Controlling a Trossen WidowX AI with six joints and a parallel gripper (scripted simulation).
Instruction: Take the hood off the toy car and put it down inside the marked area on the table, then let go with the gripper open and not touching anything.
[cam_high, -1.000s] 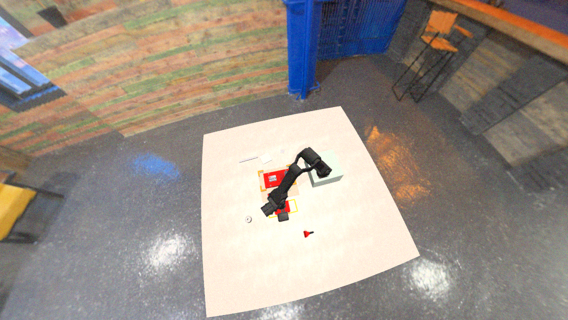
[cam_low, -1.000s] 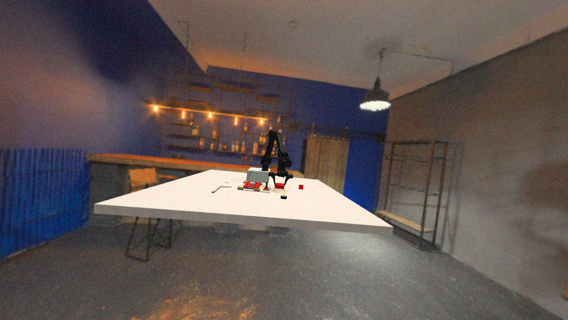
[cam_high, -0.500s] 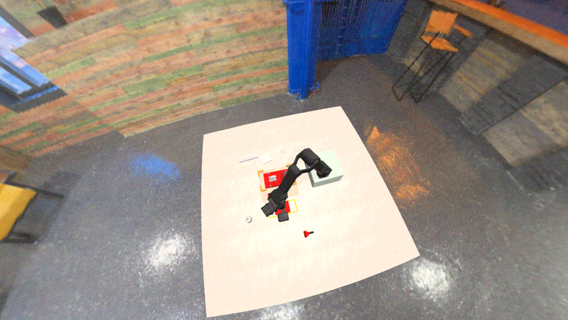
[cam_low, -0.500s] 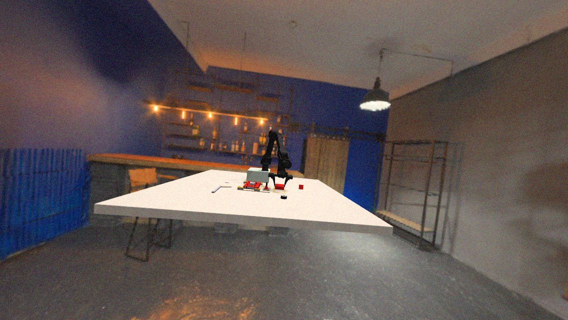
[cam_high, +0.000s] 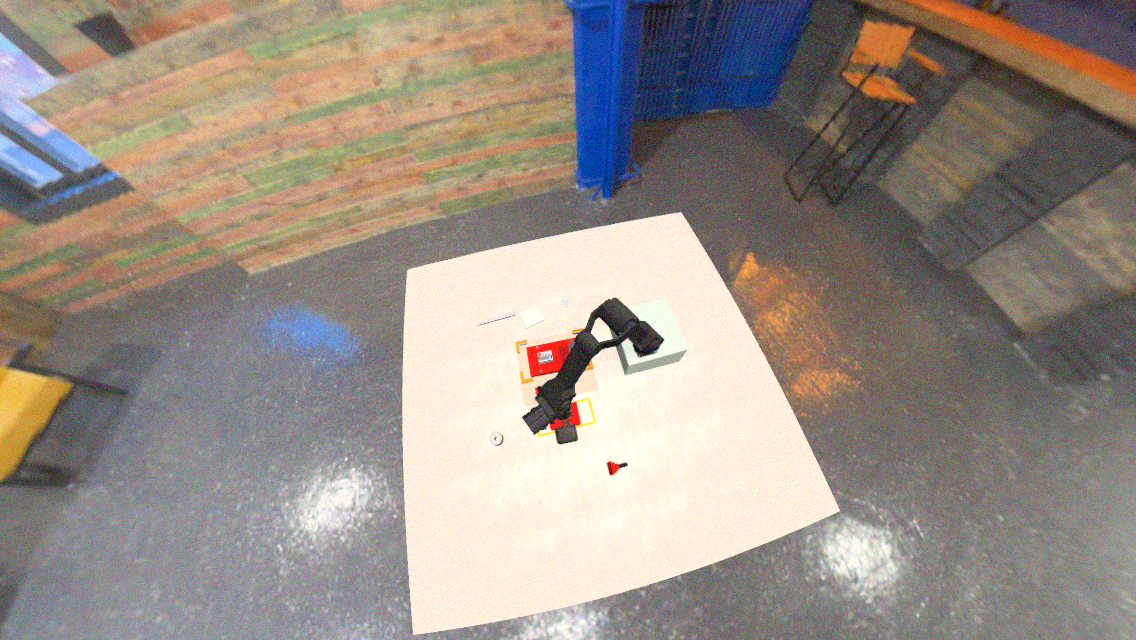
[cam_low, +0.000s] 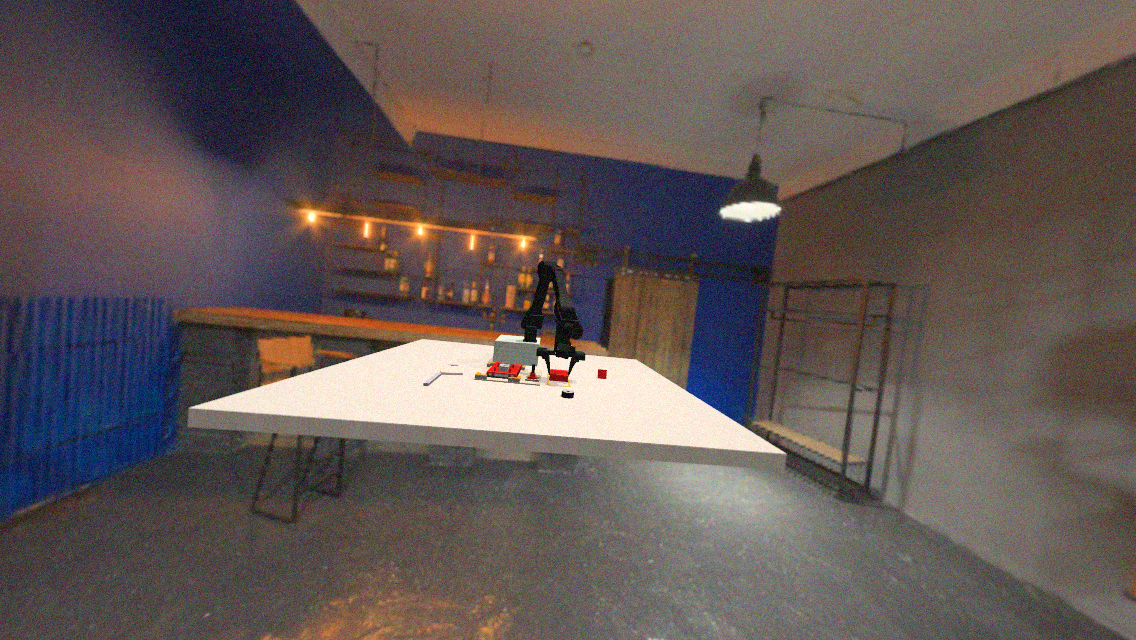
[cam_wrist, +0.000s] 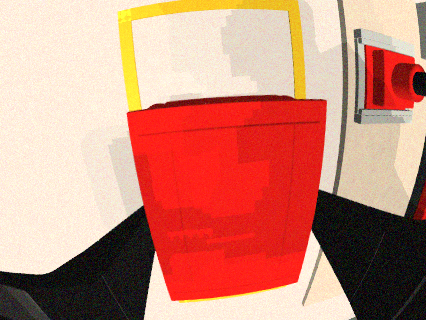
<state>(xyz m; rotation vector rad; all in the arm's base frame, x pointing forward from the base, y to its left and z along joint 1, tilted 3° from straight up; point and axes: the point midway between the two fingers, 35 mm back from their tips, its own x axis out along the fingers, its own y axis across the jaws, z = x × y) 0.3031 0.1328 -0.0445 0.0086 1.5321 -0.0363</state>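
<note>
My gripper tip is 50 mm short of the wheel axle, 100 mm to the left of it and 20 mm below it. Round my gripper tip: white square: 40 mm ahead, 390 mm to the right, 10 mm below; wheel: 220 mm ahead, 20 mm to the left, 10 mm below; hood: 10 mm above.
</note>
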